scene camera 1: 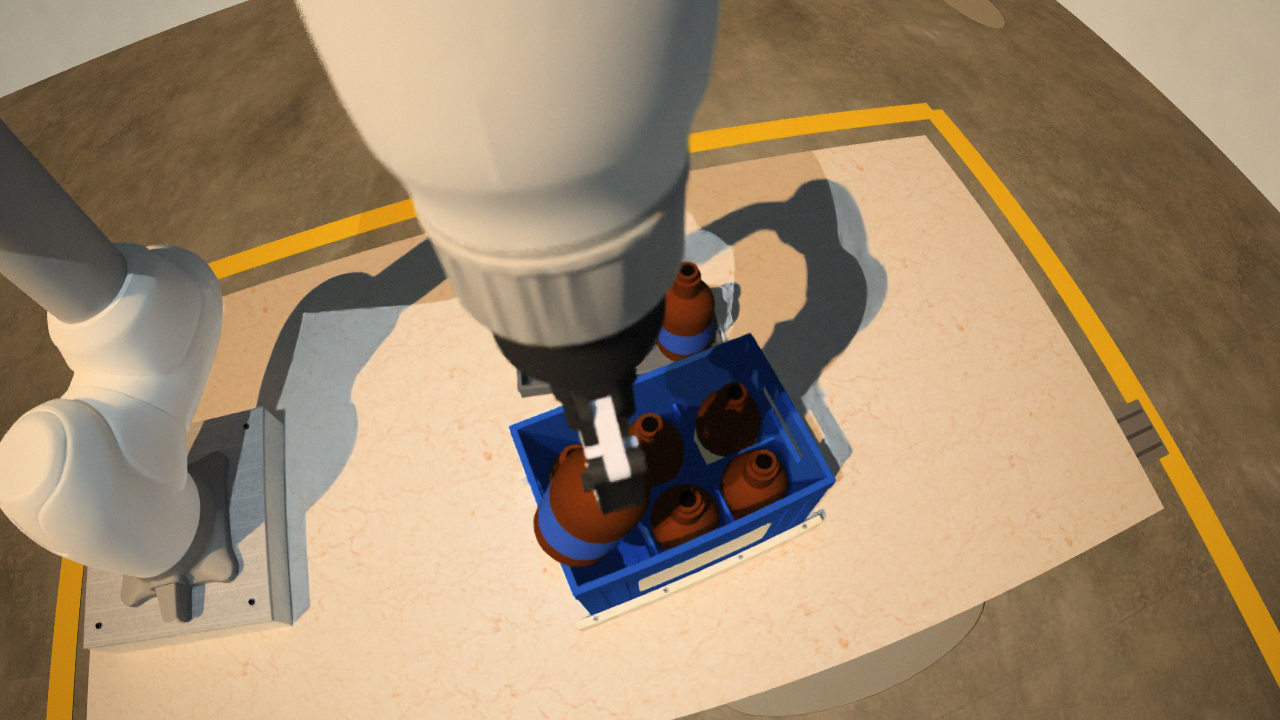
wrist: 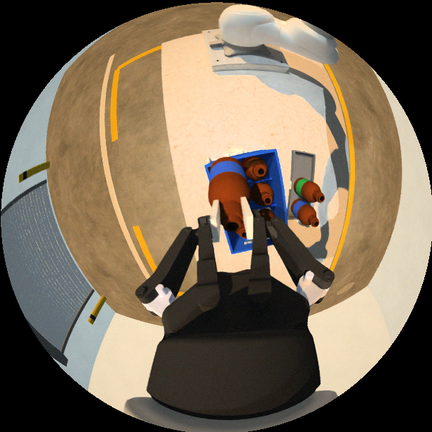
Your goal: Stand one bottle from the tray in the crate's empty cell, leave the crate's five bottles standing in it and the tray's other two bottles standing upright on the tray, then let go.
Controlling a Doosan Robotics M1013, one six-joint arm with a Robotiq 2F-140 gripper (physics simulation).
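Seen in the pictures: arm's base at its link origin: (scene camera 1: pixel 177 529).
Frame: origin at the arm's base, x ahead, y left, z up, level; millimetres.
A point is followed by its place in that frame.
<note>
My gripper (scene camera 1: pixel 614 470) @[z 262, x 577, y -200 mm] (wrist: pixel 230 207) is shut on the neck of a brown bottle (scene camera 1: pixel 586 514) @[z 254, x 550, y -221 mm] (wrist: pixel 229 189) with a blue band. The held bottle leans, its neck to the right in the scene view, and its base overlaps the left end of the blue crate (scene camera 1: pixel 799 506) @[z 67, x 754, y -235 mm] (wrist: pixel 281 182). Part of the front-left cell shows below it; its base height is unclear. Five brown bottles stand in the crate, including one (scene camera 1: pixel 754 483) @[z 76, x 718, y -196 mm] at front right and one (wrist: pixel 256 169) at back left. On the grey tray (wrist: pixel 303 161), a green-banded bottle (wrist: pixel 308 190) and a blue-banded bottle (scene camera 1: pixel 687 313) @[z 48, x 740, y 37 mm] (wrist: pixel 305 212) stand upright.
The tray lies behind the crate, partly hidden by the arm in the scene view. A light strip (scene camera 1: pixel 626 608) @[z -34, x 553, y -254 mm] runs along the crate's front foot. The robot's base plate (scene camera 1: pixel 241 537) @[z -7, x 101, y -36 mm] (wrist: pixel 250 66) is left of the crate in the scene view.
</note>
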